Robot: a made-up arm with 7 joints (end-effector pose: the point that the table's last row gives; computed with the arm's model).
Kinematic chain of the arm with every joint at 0, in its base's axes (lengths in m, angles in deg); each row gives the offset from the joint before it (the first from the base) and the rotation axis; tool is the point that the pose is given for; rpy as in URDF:
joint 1: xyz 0 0 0.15 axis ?
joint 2: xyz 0 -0.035 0.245 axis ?
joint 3: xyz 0 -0.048 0.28 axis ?
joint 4: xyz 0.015 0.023 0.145 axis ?
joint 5: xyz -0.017 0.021 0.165 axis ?
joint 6: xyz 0 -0.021 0.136 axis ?
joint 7: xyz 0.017 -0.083 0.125 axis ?
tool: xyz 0 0 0 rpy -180 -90 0
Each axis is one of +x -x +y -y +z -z.
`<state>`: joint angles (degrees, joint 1 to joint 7).
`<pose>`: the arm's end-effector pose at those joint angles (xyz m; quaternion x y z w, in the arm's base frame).
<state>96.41 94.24 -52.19 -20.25 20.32 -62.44 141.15</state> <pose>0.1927 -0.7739 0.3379 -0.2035 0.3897 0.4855 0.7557</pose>
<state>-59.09 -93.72 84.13 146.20 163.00 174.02 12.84</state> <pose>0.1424 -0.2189 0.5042 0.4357 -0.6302 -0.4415 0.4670</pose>
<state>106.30 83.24 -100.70 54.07 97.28 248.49 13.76</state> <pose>0.4836 -0.3688 0.5707 -0.2579 -0.7605 -0.0030 0.5959</pose>
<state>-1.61 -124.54 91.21 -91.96 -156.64 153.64 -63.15</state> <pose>0.4351 -0.2805 0.2889 0.3384 0.6870 -0.0505 0.6410</pose>
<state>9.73 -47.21 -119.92 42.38 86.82 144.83 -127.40</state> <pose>0.3207 -0.1953 0.8602 -0.0384 -0.1383 0.0817 0.9863</pose>
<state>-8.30 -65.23 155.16 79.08 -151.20 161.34 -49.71</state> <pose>0.3063 -0.1940 0.8189 -0.5979 -0.1388 0.7808 0.1165</pose>
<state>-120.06 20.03 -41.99 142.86 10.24 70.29 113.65</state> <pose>-0.3583 0.0881 0.6501 0.7606 0.5680 -0.3116 0.0425</pose>
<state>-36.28 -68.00 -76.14 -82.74 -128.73 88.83 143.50</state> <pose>0.5270 -0.0605 0.4441 0.1581 0.5799 0.7428 0.2949</pose>
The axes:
joint 1: +z
joint 2: -y
joint 3: +z
joint 4: +y
joint 5: +z
joint 6: -y
joint 7: +x

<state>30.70 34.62 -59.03 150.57 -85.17 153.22 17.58</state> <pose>0.1030 -0.1932 0.7715 -0.5255 -0.3339 -0.7686 0.1470</pose>
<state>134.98 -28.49 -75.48 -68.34 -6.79 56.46 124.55</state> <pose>-0.2614 -0.1349 0.8609 0.1026 -0.2844 0.0657 0.9509</pose>
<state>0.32 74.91 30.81 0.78 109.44 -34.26 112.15</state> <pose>-0.7959 0.0860 0.5908 -0.8508 -0.3986 -0.2971 0.1703</pose>
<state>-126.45 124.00 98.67 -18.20 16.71 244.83 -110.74</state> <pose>0.3182 0.4793 0.0281 0.2943 0.2843 -0.9112 0.0483</pose>
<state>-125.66 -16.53 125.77 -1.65 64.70 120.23 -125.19</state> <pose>-0.1433 -0.2120 1.0268 -0.0031 -0.4018 0.7958 0.4531</pose>
